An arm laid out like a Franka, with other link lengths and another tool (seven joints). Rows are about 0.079 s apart.
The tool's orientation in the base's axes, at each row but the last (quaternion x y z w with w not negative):
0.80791, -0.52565, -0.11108, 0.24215
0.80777, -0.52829, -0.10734, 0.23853
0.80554, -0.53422, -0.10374, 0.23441
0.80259, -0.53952, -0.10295, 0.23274
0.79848, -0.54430, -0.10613, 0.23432
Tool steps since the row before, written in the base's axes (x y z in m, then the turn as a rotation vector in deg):
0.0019, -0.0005, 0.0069, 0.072, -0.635, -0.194
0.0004, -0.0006, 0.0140, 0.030, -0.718, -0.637
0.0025, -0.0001, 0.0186, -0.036, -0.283, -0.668
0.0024, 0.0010, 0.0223, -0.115, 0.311, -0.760
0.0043, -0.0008, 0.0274, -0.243, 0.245, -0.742
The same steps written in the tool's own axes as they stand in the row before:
0.0018, 0.0022, -0.0066, 0.589, 0.054, 0.310
0.0018, 0.0069, -0.0121, 0.612, -0.106, 0.732
0.0027, 0.0071, -0.0172, 0.187, -0.207, 0.671
0.0020, 0.0085, -0.0207, -0.395, -0.371, 0.628
0.0047, 0.0101, -0.0254, -0.382, -0.237, 0.684

